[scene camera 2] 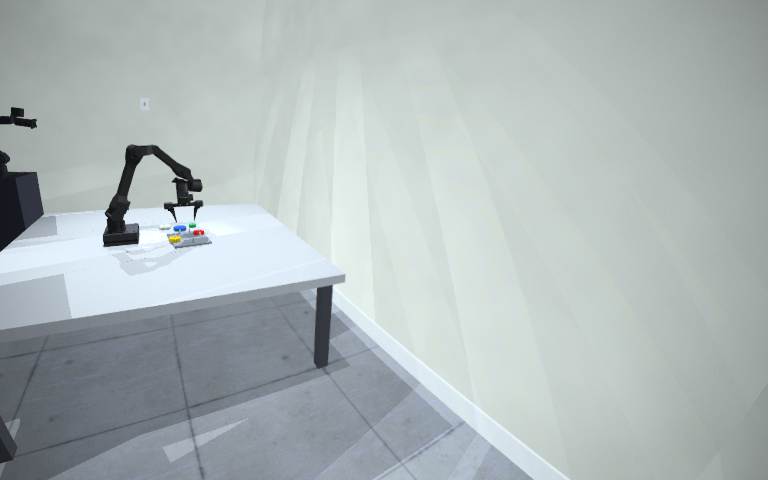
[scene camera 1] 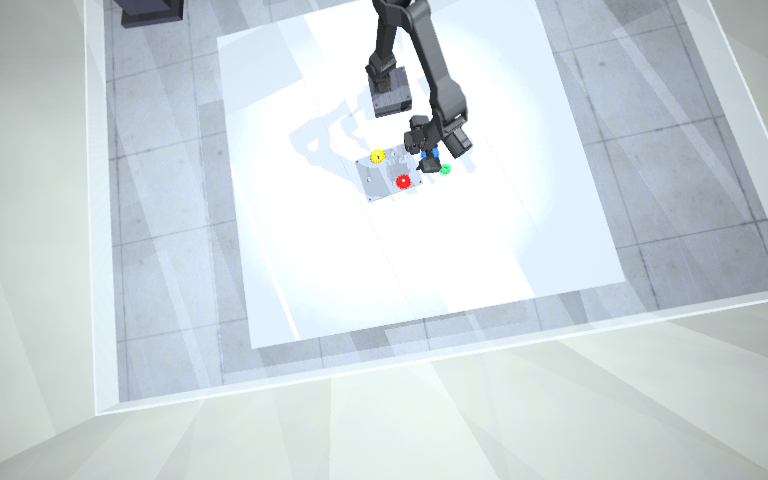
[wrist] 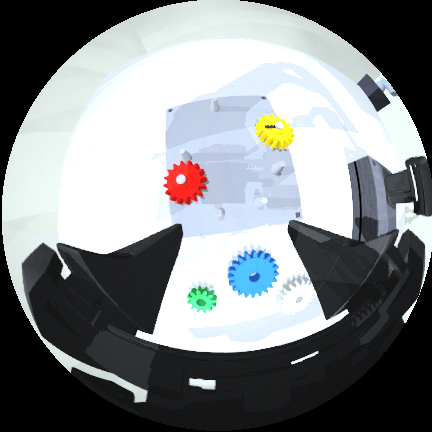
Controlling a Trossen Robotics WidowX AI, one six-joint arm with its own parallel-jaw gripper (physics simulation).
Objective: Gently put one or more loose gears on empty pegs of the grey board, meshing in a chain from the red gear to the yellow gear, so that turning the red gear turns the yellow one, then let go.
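Pixels of known places: gripper, fingertip midpoint: [scene camera 2: 185, 221] [scene camera 1: 414, 158] [wrist: 236, 227]; arm's base, origin of the base link: [scene camera 2: 116, 230] [scene camera 1: 382, 84] [wrist: 389, 189].
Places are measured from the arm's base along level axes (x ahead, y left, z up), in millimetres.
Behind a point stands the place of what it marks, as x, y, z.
Observation:
The grey board [scene camera 1: 378, 189] @[380, -35, -48] [scene camera 2: 192, 245] @[336, -98, -52] [wrist: 215, 135] @[333, -14, -48] lies flat. The red gear [scene camera 1: 403, 182] @[366, 57, -31] [scene camera 2: 198, 232] @[360, 38, -34] [wrist: 189, 192] @[349, 71, -33] and yellow gear [scene camera 1: 374, 155] @[255, -43, -32] [scene camera 2: 175, 239] @[260, -56, -34] [wrist: 272, 138] @[260, -13, -34] sit on it, apart, with several empty pegs. Off the board are the loose blue gear [scene camera 1: 434, 152] @[259, 176, -39] [scene camera 2: 179, 228] @[261, 136, -40] [wrist: 241, 280] @[275, 167, -39], small green gear [scene camera 1: 445, 168] @[317, 212, -45] [scene camera 2: 192, 225] @[323, 198, -44] [wrist: 210, 298] @[310, 202, -41] and white gear [scene camera 2: 164, 227] @[184, 167, -41] [wrist: 288, 300] @[198, 200, -41]. The white gear is not discernible in scene camera 1. My gripper [scene camera 1: 420, 155] @[297, 98, 7] [scene camera 2: 185, 220] @[297, 98, 7] [wrist: 236, 227] @[297, 98, 7] is open and empty, above the board's edge near the blue gear. The arm partly hides the blue gear in scene camera 1.
The white table [scene camera 1: 317, 271] @[669, -273, -56] [scene camera 2: 254, 271] @[581, -425, -56] carries the board and the arm's base [scene camera 1: 390, 101] @[73, 27, 2] [scene camera 2: 121, 234] @[30, -43, -5] [wrist: 367, 200] @[84, 37, -19], which stands beyond the yellow-gear side. A dark pedestal [scene camera 1: 152, 14] [scene camera 2: 19, 203] [wrist: 373, 91] stands beyond the table. Arm shadows fall on the board and table.

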